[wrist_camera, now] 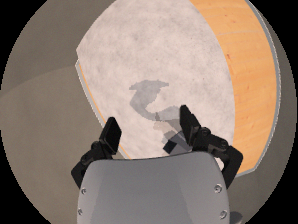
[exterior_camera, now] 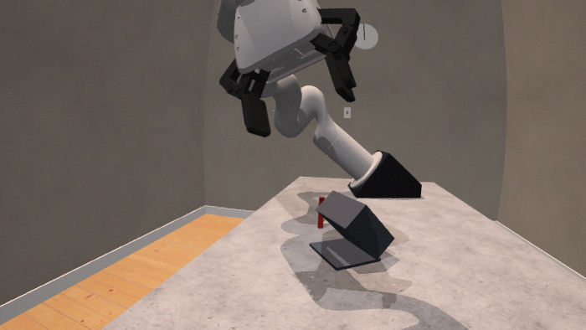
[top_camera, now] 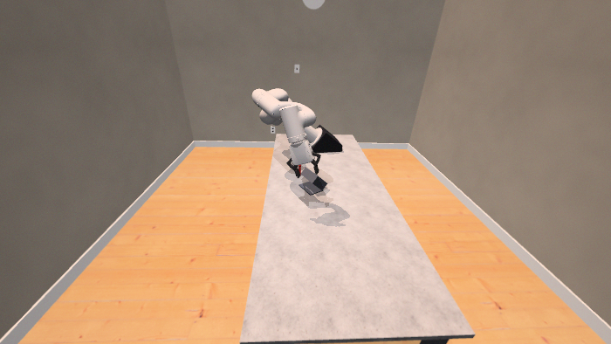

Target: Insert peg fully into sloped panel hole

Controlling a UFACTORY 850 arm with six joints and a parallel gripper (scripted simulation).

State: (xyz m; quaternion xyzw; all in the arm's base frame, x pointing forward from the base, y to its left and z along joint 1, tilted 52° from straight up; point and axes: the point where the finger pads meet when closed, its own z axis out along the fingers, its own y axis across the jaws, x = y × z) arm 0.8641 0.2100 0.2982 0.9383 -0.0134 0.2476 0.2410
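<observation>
My hand is 44 cm past the red peg, 22 cm above it and 3 cm to the left of it. Round my hand: dark base plate: 28 cm behind, 26 cm below, 4 cm to the left.
</observation>
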